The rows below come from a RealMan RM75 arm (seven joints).
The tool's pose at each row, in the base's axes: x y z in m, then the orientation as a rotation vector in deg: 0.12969 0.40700 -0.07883 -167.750 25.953 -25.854; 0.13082 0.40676 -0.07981 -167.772 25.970 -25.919; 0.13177 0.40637 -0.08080 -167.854 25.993 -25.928; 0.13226 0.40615 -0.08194 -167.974 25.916 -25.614; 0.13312 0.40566 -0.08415 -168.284 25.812 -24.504; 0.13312 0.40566 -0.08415 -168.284 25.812 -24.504; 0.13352 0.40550 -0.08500 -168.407 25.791 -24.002; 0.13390 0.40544 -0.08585 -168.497 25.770 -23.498; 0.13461 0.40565 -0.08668 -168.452 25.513 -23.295; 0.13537 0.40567 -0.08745 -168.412 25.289 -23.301; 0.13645 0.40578 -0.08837 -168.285 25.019 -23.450; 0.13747 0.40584 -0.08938 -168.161 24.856 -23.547; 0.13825 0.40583 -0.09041 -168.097 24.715 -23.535
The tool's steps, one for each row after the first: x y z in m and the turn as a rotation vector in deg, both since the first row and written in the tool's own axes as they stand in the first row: 0.00084 0.00010 0.00126 -0.028 0.046 0.001; 0.00156 0.00040 0.00245 -0.112 0.057 -0.005; 0.00176 0.00068 0.00366 -0.196 -0.154 -0.060; 0.00210 0.00132 0.00597 -0.429 -0.891 -0.123; 0.00210 0.00132 0.00597 -0.429 -0.891 -0.123; 0.00229 0.00152 0.00689 -0.526 -1.222 -0.132; 0.00242 0.00163 0.00780 -0.593 -1.556 -0.132; 0.00277 0.00140 0.00883 -0.483 -1.712 -0.269; 0.00325 0.00132 0.00980 -0.392 -1.726 -0.400; 0.00395 0.00109 0.01102 -0.211 -1.652 -0.549; 0.00458 0.00094 0.01230 -0.056 -1.604 -0.629; 0.00502 0.00093 0.01352 0.039 -1.625 -0.701
